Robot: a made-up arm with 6 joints.
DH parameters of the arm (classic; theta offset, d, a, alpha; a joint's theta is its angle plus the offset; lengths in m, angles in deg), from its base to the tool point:
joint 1: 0 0.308 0 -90
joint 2: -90 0 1.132 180
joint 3: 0 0 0 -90
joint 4: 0 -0.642 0 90
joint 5: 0 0.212 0 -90
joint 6: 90 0 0 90
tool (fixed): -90 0 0 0
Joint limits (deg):
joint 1: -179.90..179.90
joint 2: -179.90..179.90
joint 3: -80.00..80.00
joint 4: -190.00..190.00
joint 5: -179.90..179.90
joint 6: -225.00..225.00
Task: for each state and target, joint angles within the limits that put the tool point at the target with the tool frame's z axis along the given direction. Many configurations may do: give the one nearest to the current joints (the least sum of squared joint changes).
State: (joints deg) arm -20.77 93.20 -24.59 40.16 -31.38 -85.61
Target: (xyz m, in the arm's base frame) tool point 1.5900 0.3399 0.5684 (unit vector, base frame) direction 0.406 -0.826 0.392
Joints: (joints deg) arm 18.14 63.34 30.18 35.70 -27.14 -103.53
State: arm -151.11 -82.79 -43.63 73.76 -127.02 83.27
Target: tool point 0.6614 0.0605 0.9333 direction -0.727 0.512 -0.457
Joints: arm -169.83 -83.14 -54.10 105.65 -142.23 57.97
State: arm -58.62 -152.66 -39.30 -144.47 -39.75 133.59
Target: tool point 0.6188 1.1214 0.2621 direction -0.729 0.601 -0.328
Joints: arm -109.49 -122.57 -0.76 -170.81 -19.84 108.61
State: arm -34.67 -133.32 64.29 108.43 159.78 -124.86
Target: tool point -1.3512 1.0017 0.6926 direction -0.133 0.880 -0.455
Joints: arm -34.80 -90.32 36.48 104.02 179.76 -116.29
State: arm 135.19 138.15 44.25 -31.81 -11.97 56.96
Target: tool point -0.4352 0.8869 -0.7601 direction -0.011 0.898 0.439
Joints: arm 122.19 110.93 30.53 -60.55 20.51 29.39
